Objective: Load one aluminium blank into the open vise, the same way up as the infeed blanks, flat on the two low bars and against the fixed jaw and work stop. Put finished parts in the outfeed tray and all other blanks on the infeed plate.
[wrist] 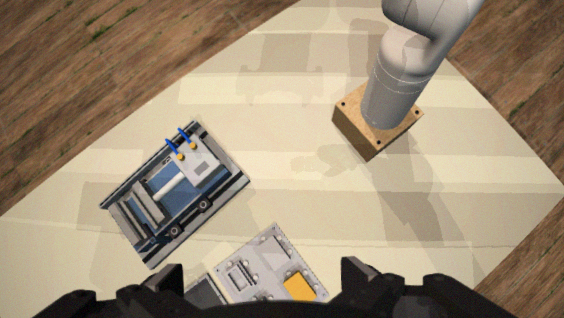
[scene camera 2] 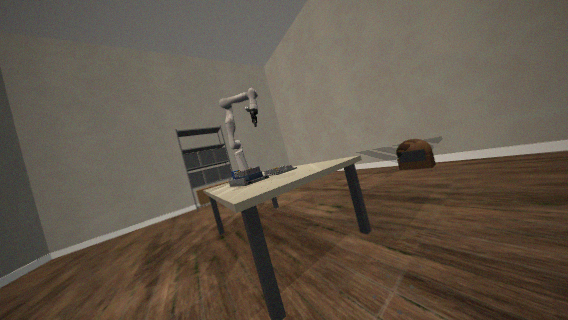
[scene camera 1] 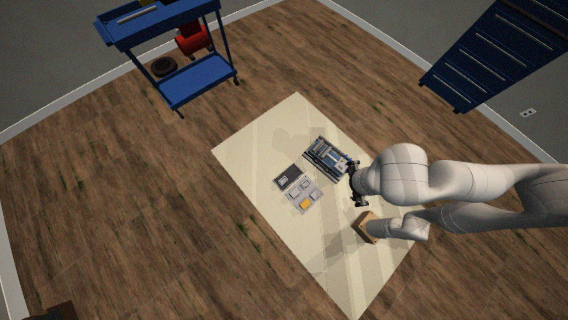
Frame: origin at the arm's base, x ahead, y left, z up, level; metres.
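Seen in the pictures: gripper, between the fingertips: [wrist: 263, 279] [scene camera 2: 254, 125]; arm's base, origin of its link: [wrist: 382, 109] [scene camera 2: 244, 169] [scene camera 1: 373, 227].
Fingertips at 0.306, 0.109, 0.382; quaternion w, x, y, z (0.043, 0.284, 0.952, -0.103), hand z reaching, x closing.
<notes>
Pixels of each thing's middle, then the offset from my fingertips to it, as dx, dy, dz. "pt": a spot on its surface instead. Level surfaces: height alone.
- vise, middle of its body: [wrist: 168, 192] [scene camera 1: 328, 157] [scene camera 2: 247, 176] +0.160, -0.240, -0.429
- grey infeed plate, middle of its body: [wrist: 269, 282] [scene camera 1: 304, 194] +0.088, +0.040, -0.475
- plain grey blank, middle of its body: [wrist: 274, 252] [scene camera 1: 315, 194] +0.041, -0.006, -0.453
- grey block, middle of its body: [scene camera 1: 294, 193] +0.130, +0.086, -0.453
- part with a rectangular recess, middle of its body: [wrist: 239, 278] [scene camera 1: 305, 183] +0.132, -0.003, -0.453
- orange block, middle of its body: [wrist: 299, 288] [scene camera 1: 304, 204] +0.040, +0.083, -0.453
- light part, middle of its body: [scene camera 1: 283, 180] +0.236, +0.090, -0.455
- table, height of its surface: dz -0.483
- vise's end, a spot on its surface: [wrist: 172, 148] pt +0.089, -0.289, -0.369
The vise [scene camera 1: 327, 157] [scene camera 2: 246, 177] [wrist: 187, 182] lies on the table; no blank shows between its jaws. The grey infeed plate [scene camera 1: 305, 193] [wrist: 265, 274] holds a plain grey blank [scene camera 1: 316, 195] [wrist: 273, 254], another grey block [scene camera 1: 295, 192], a part with a rectangular recess [scene camera 1: 306, 184] [wrist: 240, 277] and an orange block [scene camera 1: 305, 203] [wrist: 300, 286]. The dark outfeed tray [scene camera 1: 293, 172] [wrist: 204, 291] has one light part [scene camera 1: 282, 181] at one end. My gripper [scene camera 1: 358, 184] [scene camera 2: 255, 125] [wrist: 263, 279] is open and empty, high above the table. It hides the lower plate and tray in the wrist view.
The arm's base stands on a wooden block [scene camera 1: 365, 227] [wrist: 354, 135] on the table [scene camera 1: 270, 140] [scene camera 2: 310, 175], across from the vise and plate. Two blue handles rise at the vise's end [wrist: 172, 148]. A blue cart [scene camera 1: 197, 80] and drawer cabinet [scene camera 1: 467, 82] stand off the table.
</notes>
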